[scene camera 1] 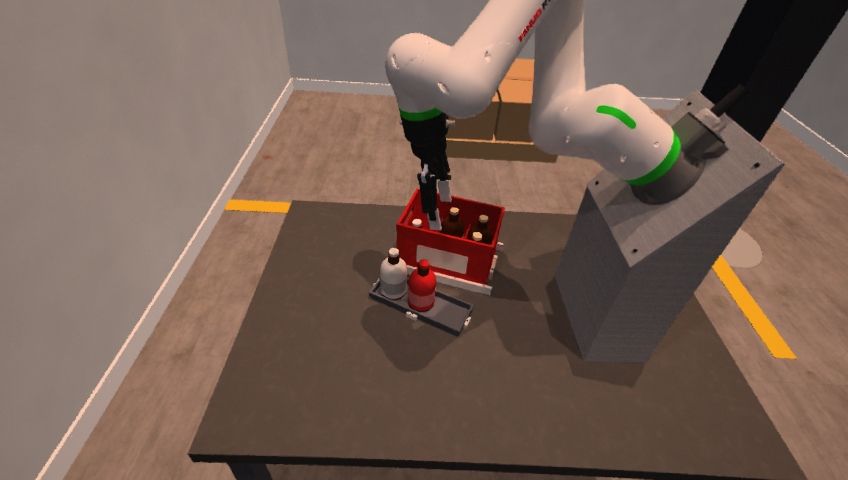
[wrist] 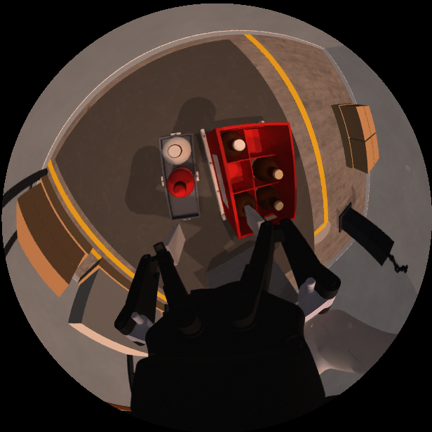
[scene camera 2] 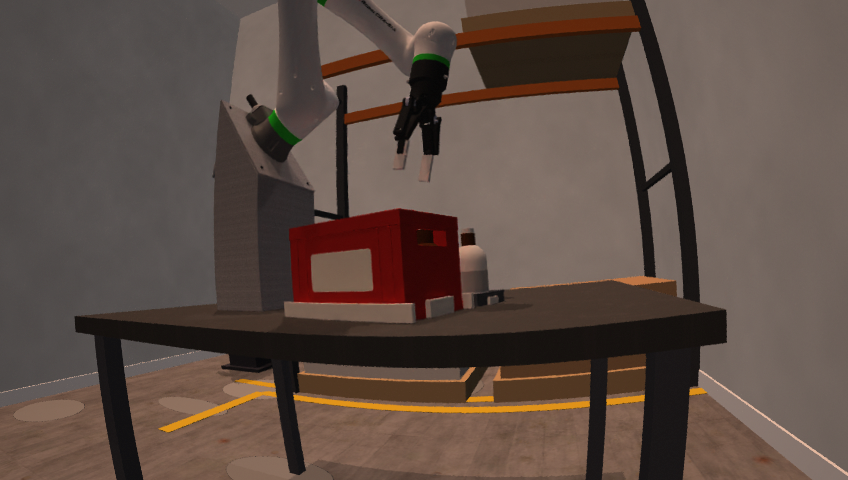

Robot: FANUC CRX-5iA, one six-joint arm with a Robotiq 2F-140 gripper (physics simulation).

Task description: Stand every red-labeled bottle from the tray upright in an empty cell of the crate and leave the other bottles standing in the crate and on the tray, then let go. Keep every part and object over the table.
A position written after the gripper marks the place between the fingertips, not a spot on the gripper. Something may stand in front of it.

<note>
In view: the gripper (scene camera 2: pixel 411 175) and a red-labeled bottle (scene camera 1: pixel 422 282).
The gripper shows as well in scene camera 1 (scene camera 1: pixel 441 214) and in the wrist view (wrist: pixel 213 223).
</note>
